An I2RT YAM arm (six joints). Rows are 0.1 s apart.
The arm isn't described. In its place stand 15 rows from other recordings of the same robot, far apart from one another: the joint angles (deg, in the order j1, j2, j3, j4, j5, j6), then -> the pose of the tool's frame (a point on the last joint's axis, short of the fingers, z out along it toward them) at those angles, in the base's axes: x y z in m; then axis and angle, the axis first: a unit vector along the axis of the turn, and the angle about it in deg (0 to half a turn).
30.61, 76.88, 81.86, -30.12, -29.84, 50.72 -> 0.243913 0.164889 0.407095 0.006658 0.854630 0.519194 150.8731
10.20, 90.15, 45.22, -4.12, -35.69, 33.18 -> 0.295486 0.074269 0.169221 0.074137 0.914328 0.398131 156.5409
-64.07, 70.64, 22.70, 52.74, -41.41, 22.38 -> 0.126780 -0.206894 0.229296 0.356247 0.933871 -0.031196 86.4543
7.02, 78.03, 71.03, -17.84, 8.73, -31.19 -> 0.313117 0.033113 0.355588 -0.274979 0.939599 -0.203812 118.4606
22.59, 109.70, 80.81, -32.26, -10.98, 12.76 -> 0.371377 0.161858 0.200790 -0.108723 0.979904 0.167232 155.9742
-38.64, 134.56, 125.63, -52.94, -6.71, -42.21 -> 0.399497 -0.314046 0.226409 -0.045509 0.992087 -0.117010 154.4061
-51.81, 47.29, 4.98, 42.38, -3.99, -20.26 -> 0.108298 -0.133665 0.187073 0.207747 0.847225 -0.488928 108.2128
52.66, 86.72, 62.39, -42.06, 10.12, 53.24 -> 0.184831 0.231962 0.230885 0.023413 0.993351 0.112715 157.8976
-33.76, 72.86, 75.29, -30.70, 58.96, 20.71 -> 0.204005 -0.173052 0.392368 0.616788 0.597641 -0.512248 133.3808
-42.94, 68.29, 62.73, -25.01, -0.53, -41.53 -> 0.195224 -0.181218 0.339015 0.009034 0.934675 -0.355388 136.6059
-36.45, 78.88, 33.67, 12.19, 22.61, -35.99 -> 0.212165 -0.173723 0.182708 0.100872 0.896160 -0.432114 148.0099
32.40, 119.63, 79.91, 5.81, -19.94, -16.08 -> 0.387372 0.260213 0.172613 -0.479210 0.843909 0.241195 128.2145
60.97, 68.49, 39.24, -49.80, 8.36, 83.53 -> 0.095283 0.161018 0.184520 0.201988 0.976966 0.068840 168.7389
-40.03, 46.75, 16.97, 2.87, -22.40, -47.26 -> 0.144174 -0.103388 0.187796 -0.176311 0.947101 -0.268167 121.8940
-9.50, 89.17, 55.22, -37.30, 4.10, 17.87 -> 0.283746 -0.050063 0.186724 0.242254 0.969925 -0.023643 161.0133
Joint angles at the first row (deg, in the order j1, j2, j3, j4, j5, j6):
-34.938 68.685 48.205 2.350 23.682 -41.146
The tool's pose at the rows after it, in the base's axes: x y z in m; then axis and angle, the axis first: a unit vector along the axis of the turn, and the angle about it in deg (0 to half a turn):
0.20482 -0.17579 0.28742 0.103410 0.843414 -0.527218 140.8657
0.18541 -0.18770 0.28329 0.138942 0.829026 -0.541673 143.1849
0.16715 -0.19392 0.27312 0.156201 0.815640 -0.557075 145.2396
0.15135 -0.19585 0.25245 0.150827 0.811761 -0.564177 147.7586
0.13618 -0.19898 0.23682 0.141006 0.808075 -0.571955 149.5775
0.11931 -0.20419 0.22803 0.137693 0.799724 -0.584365 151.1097
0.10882 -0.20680 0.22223 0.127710 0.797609 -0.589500 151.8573
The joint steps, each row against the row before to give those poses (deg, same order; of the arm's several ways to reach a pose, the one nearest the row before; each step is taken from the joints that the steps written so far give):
-2.579 -1.224 -2.929 1.792 0.700 -0.218
-4.591 -1.400 -2.012 1.202 0.415 -0.044
-3.803 -1.638 -3.691 3.125 -0.110 -1.421
-3.104 -1.071 -5.379 4.329 -1.181 -2.841
-3.542 -0.590 -4.239 4.261 -2.339 -3.192
-4.413 -0.502 -2.950 3.847 -2.709 -2.950
-2.907 -0.219 -1.792 2.229 -2.710 -2.273

